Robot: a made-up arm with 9 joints. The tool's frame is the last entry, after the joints. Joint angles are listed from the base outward. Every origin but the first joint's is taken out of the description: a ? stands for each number. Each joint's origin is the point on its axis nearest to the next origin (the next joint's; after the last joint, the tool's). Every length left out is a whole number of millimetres.
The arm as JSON. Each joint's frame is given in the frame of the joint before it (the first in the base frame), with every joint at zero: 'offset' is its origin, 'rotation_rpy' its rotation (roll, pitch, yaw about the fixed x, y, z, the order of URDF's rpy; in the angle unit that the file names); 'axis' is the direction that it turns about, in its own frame. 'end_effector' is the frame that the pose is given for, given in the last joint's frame.
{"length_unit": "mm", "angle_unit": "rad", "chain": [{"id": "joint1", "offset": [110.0, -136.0, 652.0], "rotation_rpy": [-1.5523, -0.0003, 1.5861], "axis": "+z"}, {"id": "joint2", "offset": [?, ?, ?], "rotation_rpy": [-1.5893, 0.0, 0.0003], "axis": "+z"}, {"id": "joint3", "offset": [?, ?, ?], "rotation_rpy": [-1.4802, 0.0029, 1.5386], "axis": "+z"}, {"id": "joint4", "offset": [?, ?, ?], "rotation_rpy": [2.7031, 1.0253, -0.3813], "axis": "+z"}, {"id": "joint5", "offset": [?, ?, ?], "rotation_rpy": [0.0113, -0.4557, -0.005], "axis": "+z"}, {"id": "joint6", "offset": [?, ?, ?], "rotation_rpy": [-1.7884, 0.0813, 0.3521], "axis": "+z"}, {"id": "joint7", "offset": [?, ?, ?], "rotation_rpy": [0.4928, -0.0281, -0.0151], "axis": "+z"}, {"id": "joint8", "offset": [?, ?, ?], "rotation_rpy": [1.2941, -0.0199, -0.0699], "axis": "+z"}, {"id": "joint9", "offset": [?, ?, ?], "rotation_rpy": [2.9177, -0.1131, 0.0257], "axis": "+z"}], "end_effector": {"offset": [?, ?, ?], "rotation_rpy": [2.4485, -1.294, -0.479]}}
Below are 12 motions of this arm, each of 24 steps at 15 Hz.
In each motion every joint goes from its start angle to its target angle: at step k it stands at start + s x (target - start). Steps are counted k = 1, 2, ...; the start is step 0. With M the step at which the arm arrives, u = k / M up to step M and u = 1 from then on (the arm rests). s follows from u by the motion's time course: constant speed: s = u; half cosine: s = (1 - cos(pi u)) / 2; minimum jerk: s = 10 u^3 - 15 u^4 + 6 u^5.
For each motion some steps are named. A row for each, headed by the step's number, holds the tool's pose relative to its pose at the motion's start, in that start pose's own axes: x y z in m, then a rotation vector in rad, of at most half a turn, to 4 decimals.
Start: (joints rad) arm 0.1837 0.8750 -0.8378 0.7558 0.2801 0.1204 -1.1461 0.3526 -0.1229
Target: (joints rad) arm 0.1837 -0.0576 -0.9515 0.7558 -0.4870 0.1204 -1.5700 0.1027 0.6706
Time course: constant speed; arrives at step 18
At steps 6, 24:
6: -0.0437 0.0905 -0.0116 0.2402 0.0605 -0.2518
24: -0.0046 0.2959 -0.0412 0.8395 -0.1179 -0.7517

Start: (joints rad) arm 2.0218 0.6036 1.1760 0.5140 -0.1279 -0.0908 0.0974 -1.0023 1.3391
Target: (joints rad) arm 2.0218 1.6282 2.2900 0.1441 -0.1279 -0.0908 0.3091 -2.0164 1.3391
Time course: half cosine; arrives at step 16
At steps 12, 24:
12: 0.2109 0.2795 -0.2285 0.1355 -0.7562 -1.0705
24: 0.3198 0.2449 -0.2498 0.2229 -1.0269 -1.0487

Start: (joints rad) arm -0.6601 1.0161 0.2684 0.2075 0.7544 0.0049 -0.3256 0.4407 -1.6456
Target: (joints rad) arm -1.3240 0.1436 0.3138 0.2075 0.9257 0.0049 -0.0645 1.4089 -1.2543
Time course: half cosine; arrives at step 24
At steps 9, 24:
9: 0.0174 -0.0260 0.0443 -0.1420 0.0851 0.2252
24: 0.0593 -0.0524 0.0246 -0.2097 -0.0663 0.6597

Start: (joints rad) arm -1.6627 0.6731 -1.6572 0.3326 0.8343 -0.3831 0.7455 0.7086 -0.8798
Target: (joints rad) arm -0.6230 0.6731 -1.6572 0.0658 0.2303 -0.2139 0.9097 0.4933 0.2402
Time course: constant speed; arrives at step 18
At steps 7, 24:
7: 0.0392 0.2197 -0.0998 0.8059 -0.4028 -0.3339
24: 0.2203 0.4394 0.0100 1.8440 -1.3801 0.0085

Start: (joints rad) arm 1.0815 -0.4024 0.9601 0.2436 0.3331 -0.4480 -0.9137 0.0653 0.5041
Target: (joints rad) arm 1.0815 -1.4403 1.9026 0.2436 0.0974 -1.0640 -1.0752 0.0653 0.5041
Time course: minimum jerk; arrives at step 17
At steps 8, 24:
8: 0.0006 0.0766 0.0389 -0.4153 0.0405 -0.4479
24: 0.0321 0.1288 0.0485 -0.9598 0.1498 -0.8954

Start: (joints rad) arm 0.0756 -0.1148 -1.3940 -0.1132 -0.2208 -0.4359 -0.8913 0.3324 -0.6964
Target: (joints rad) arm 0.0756 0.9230 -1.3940 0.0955 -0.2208 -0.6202 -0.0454 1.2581 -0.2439
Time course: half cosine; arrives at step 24
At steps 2, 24:
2: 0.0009 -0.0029 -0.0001 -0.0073 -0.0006 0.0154
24: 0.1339 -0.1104 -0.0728 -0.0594 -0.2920 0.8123

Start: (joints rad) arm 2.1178 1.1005 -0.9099 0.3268 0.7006 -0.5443 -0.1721 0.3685 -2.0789
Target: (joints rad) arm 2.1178 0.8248 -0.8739 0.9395 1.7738 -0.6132 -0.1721 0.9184 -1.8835
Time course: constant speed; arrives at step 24
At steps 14, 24:
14: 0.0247 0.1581 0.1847 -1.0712 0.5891 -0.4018
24: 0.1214 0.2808 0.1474 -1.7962 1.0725 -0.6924

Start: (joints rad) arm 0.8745 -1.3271 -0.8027 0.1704 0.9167 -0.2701 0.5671 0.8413 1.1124
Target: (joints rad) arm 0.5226 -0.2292 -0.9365 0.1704 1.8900 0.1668 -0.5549 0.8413 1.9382
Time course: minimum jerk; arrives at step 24
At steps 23, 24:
23: 0.2154 0.3144 -0.1109 1.4629 -0.5454 -0.3887
24: 0.2156 0.3146 -0.1108 1.4639 -0.5457 -0.3890

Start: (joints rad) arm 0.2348 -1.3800 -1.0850 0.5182 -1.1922 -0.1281 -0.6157 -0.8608 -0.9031
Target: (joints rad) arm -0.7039 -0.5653 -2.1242 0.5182 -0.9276 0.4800 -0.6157 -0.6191 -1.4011
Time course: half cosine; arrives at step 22
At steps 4, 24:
4: 0.0058 -0.0129 0.0071 -0.0220 0.0372 0.0472
24: -0.0049 -0.0058 -0.0172 -0.2899 -0.0837 0.0983

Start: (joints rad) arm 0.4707 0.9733 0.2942 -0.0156 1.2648 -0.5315 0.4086 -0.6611 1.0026
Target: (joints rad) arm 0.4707 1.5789 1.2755 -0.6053 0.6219 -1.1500 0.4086 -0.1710 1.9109
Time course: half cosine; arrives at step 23
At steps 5, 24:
5: -0.0077 0.0037 0.0185 0.1254 0.1162 0.0169
24: -0.0360 0.1057 0.2032 0.3435 0.6676 -0.5082

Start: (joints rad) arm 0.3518 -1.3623 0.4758 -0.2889 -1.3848 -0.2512 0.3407 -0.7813 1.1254
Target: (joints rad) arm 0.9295 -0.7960 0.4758 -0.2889 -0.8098 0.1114 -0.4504 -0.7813 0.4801
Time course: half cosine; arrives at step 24
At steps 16, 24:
16: 0.0517 -0.0357 0.3055 -1.0582 -0.1634 0.2930
24: 0.0856 0.0088 0.4032 -1.4007 -0.2129 0.4724

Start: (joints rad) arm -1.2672 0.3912 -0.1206 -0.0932 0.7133 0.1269 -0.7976 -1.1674 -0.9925
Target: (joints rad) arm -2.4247 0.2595 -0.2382 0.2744 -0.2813 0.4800 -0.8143 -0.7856 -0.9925
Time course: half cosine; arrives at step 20
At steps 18, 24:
18: -0.0644 0.1216 -0.0812 1.2534 0.4942 -0.4665
24: -0.0645 0.1265 -0.0815 1.2875 0.4973 -0.4734

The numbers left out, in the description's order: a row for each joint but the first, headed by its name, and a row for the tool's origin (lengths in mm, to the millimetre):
joint2: 0.0 67.0 0.0
joint3: -41.0 21.0 0.0
joint4: -126.0 -36.0 0.0
joint5: -62.0 -25.0 0.0
joint6: 54.0 -1.0 0.0
joint7: -3.0 -37.0 0.0
joint8: 17.0 -132.0 0.0
joint9: -163.0 65.0 0.0
tool: 69.0 199.0 0.0

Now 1 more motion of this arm.
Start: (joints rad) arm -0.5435 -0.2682 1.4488 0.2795 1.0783 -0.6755 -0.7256 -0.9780 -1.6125
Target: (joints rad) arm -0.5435 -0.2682 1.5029 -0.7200 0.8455 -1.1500 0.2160 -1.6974 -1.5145
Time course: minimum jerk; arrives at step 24
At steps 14, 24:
14: 0.1273 -0.0364 -0.0426 0.5198 0.6804 0.5672
24: 0.1726 -0.0229 -0.0784 0.7764 1.1804 0.7749

